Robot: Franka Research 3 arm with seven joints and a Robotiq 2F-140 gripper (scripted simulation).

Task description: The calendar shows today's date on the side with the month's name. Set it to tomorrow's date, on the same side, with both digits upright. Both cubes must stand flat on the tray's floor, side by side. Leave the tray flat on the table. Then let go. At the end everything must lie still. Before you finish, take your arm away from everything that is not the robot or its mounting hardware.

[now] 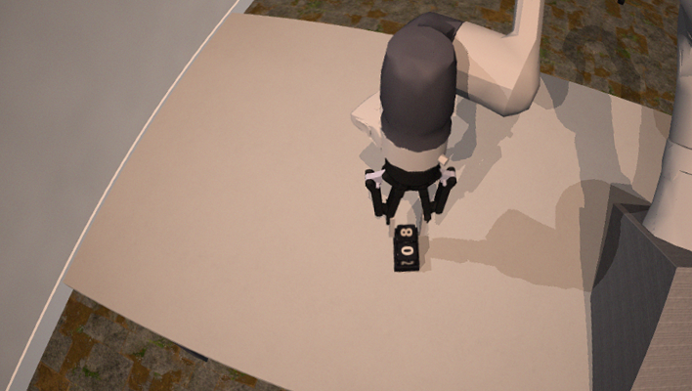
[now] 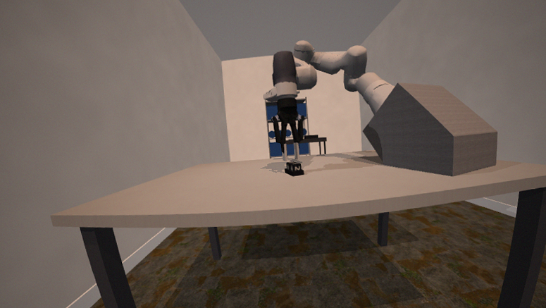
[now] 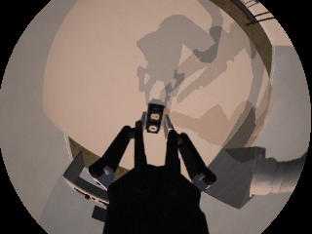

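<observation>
My hand is 70 mm above the tray and 20 mm to the right of it.
</observation>
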